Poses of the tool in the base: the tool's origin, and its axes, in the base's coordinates. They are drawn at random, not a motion.
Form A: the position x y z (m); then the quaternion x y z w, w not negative.
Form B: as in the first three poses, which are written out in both.
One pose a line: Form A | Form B
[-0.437 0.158 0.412 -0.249 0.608 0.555 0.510] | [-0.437 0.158 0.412 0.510 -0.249 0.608 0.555]
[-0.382 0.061 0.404 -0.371 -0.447 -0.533 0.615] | [-0.382 0.061 0.404 0.615 -0.371 -0.447 -0.533]
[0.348 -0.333 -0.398 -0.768 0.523 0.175 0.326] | [0.348 -0.333 -0.398 0.326 -0.768 0.523 0.175]
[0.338 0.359 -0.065 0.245 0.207 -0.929 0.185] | [0.338 0.359 -0.065 0.185 0.245 0.207 -0.929]
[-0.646 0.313 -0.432 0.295 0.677 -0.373 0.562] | [-0.646 0.313 -0.432 0.562 0.295 0.677 -0.373]
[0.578 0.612 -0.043 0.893 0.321 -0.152 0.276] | [0.578 0.612 -0.043 0.276 0.893 0.321 -0.152]
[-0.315 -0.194 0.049 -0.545 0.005 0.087 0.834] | [-0.315 -0.194 0.049 0.834 -0.545 0.005 0.087]
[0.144 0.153 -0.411 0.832 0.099 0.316 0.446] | [0.144 0.153 -0.411 0.446 0.832 0.099 0.316]
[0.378 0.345 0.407 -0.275 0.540 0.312 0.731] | [0.378 0.345 0.407 0.731 -0.275 0.540 0.312]
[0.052 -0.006 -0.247 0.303 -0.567 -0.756 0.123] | [0.052 -0.006 -0.247 0.123 0.303 -0.567 -0.756]
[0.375 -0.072 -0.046 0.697 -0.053 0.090 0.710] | [0.375 -0.072 -0.046 0.710 0.697 -0.053 0.090]
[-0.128 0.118 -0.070 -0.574 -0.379 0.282 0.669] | [-0.128 0.118 -0.070 0.669 -0.574 -0.379 0.282]
